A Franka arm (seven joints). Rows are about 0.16 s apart.
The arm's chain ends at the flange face. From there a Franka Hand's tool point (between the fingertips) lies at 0.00 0.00 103.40 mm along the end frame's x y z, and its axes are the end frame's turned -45 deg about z.
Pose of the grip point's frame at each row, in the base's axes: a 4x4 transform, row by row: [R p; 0 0 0 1], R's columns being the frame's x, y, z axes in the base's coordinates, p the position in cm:
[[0.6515, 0.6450, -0.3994, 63.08], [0.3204, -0.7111, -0.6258, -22.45], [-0.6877, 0.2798, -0.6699, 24.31], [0, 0, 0, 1]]
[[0.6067, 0.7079, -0.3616, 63.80], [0.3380, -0.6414, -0.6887, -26.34], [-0.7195, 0.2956, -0.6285, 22.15], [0, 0, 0, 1]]
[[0.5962, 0.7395, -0.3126, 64.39], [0.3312, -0.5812, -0.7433, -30.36], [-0.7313, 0.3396, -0.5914, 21.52], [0, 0, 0, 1]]
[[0.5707, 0.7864, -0.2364, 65.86], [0.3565, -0.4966, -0.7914, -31.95], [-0.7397, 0.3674, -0.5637, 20.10], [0, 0, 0, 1]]
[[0.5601, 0.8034, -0.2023, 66.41], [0.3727, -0.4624, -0.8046, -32.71], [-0.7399, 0.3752, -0.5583, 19.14], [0, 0, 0, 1]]
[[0.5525, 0.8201, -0.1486, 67.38], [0.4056, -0.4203, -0.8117, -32.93], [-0.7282, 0.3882, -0.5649, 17.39], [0, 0, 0, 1]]
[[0.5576, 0.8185, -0.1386, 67.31], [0.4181, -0.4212, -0.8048, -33.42], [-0.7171, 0.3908, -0.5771, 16.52], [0, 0, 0, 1]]
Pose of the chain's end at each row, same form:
[[0.9168, -0.0046, -0.3994, 67.21], [-0.2763, -0.7294, -0.6258, -15.98], [-0.2884, 0.6841, -0.6699, 31.24], [0, 0, 0, 1]]
[[0.9296, 0.0716, -0.3616, 67.54], [-0.2145, -0.6925, -0.6887, -19.22], [-0.2997, 0.7178, -0.6285, 28.65], [0, 0, 0, 1]]
[[0.9445, 0.1013, -0.3126, 67.62], [-0.1768, -0.6452, -0.7433, -22.67], [-0.2770, 0.7572, -0.5914, 27.64], [0, 0, 0, 1]]
[[0.9596, 0.1525, -0.2364, 68.30], [-0.0991, -0.6032, -0.7914, -23.77], [-0.2633, 0.7828, -0.5637, 25.93], [0, 0, 0, 1]]
[[0.9641, 0.1720, -0.2023, 68.50], [-0.0634, -0.5905, -0.8046, -24.39], [-0.2579, 0.7885, -0.5583, 24.91], [0, 0, 0, 1]]
[[0.9706, 0.1892, -0.1486, 68.92], [-0.0104, -0.5840, -0.8117, -24.54], [-0.2404, 0.7894, -0.5649, 23.23], [0, 0, 0, 1]]
[[0.9730, 0.1845, -0.1386, 68.74], [-0.0022, -0.5935, -0.8048, -25.10], [-0.2307, 0.7834, -0.5771, 22.49], [0, 0, 0, 1]]

